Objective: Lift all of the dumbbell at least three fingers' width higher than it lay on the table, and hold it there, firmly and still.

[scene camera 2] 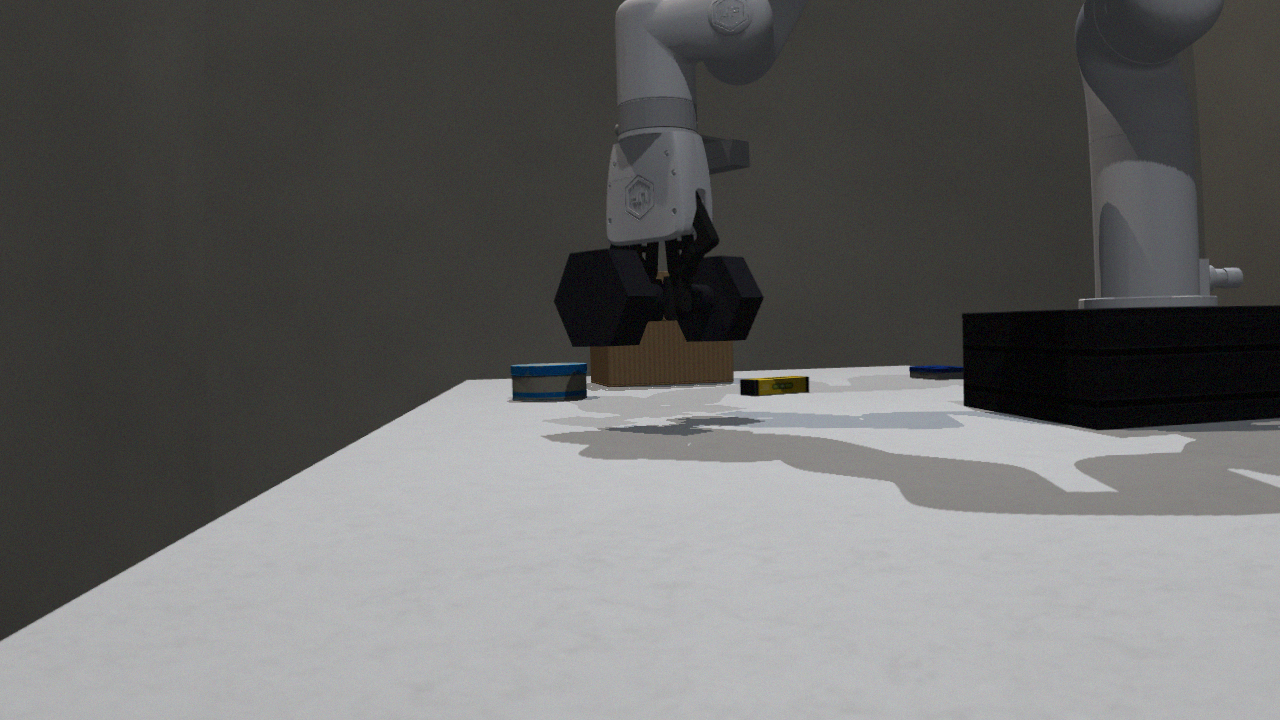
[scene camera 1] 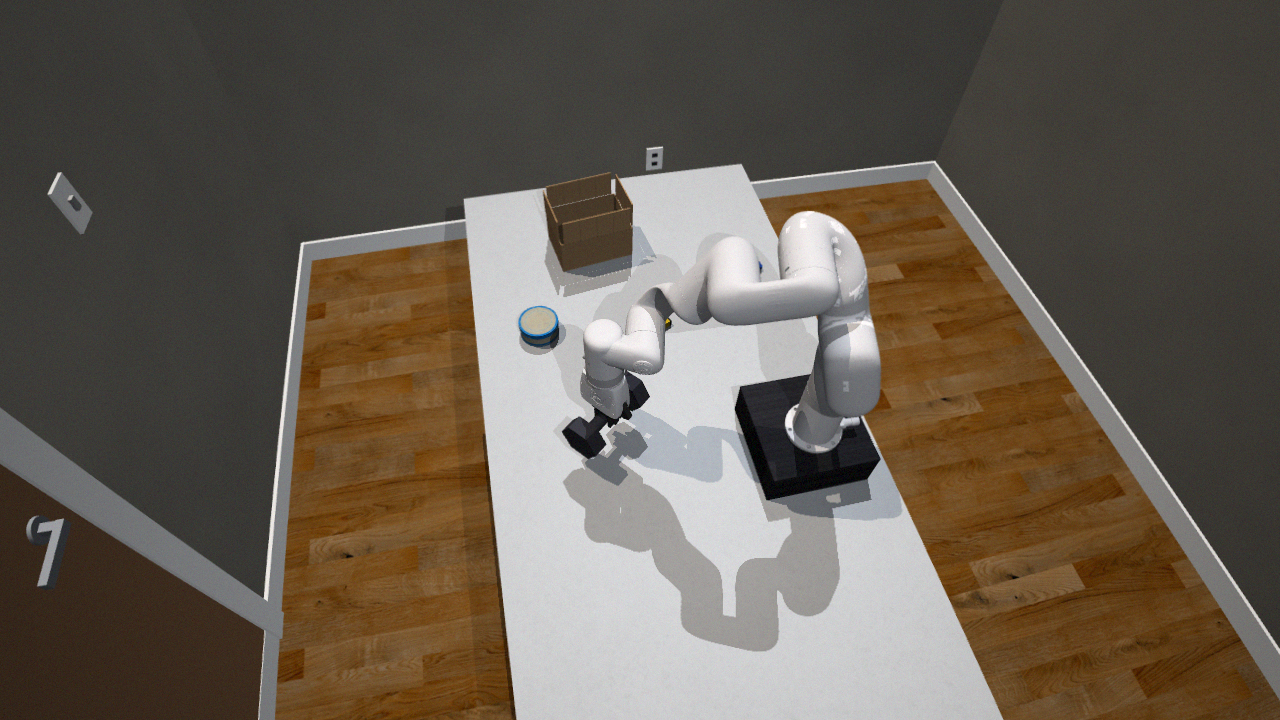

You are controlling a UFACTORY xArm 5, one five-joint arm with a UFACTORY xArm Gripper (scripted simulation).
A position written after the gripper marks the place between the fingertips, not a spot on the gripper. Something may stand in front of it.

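Gripper [scene camera 2: 663, 320] [scene camera 1: 606, 418] visible in both of these views. Black dumbbell [scene camera 2: 605, 298] [scene camera 1: 584, 437] likewise visible, as is a cardboard box [scene camera 2: 664, 357] [scene camera 1: 596, 230].
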